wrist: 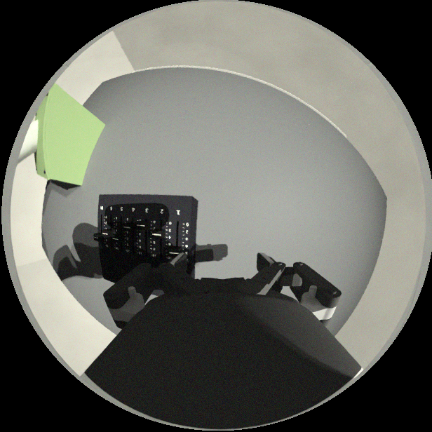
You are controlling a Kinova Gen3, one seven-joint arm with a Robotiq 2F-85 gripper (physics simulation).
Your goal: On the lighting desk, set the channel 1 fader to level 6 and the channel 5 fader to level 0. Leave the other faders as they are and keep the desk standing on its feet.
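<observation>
The black lighting desk (187, 203) lies left of centre in the wrist view, its channel numbers upside down along the upper edge. The channel 1 fader (175, 253) is far down its slot, away from the numbers, close beside the left fingertip in the view. The channel 5 fader (115, 239) is partway along its slot, in dark shadow; its exact level cannot be read. My gripper (221, 261) is open and empty. Its left finger overlaps the desk's lower right part in the view; its right finger is right of the desk. Contact cannot be told.
The channel 2 fader (156, 234), channel 3 fader (140, 225) and channel 4 fader (127, 227) stand between channels 1 and 5. Channel 6 and M knobs are at the left. A light green block-like object (70, 140) is at the upper left. Shadows fall across the desk and grey surface.
</observation>
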